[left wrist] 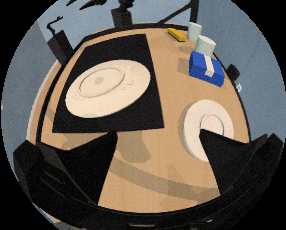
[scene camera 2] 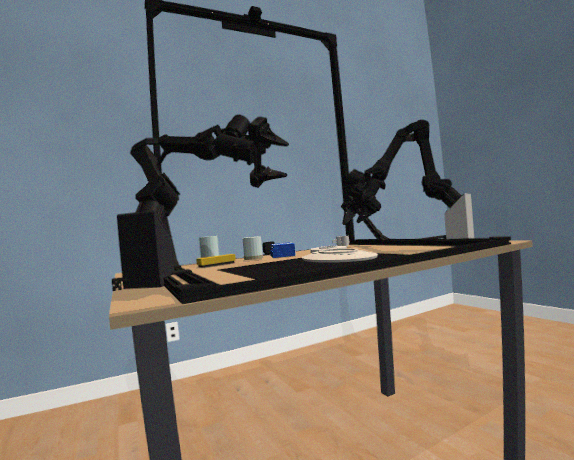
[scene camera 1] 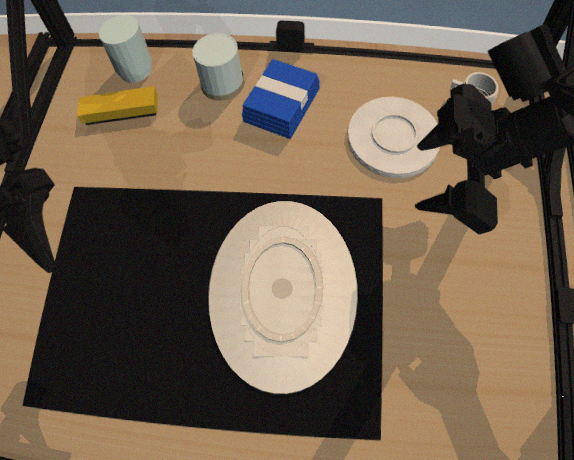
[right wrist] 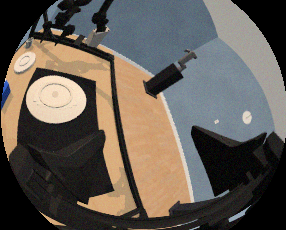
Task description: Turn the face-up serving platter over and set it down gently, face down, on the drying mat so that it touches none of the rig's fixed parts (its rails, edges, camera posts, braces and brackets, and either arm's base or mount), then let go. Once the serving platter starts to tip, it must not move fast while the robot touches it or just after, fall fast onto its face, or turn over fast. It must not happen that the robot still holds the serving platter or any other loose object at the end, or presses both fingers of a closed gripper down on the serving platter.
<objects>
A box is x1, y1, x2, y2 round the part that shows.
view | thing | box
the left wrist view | left gripper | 13, 129, 283, 229
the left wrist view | blue box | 189, 51, 224, 86
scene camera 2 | left gripper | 341, 183, 380, 224
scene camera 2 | right gripper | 230, 117, 288, 187
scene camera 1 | left gripper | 415, 84, 535, 234
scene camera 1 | right gripper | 0, 119, 55, 272
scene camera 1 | yellow block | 77, 86, 157, 124
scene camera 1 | blue box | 242, 59, 319, 138
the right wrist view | right gripper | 9, 125, 283, 229
</objects>
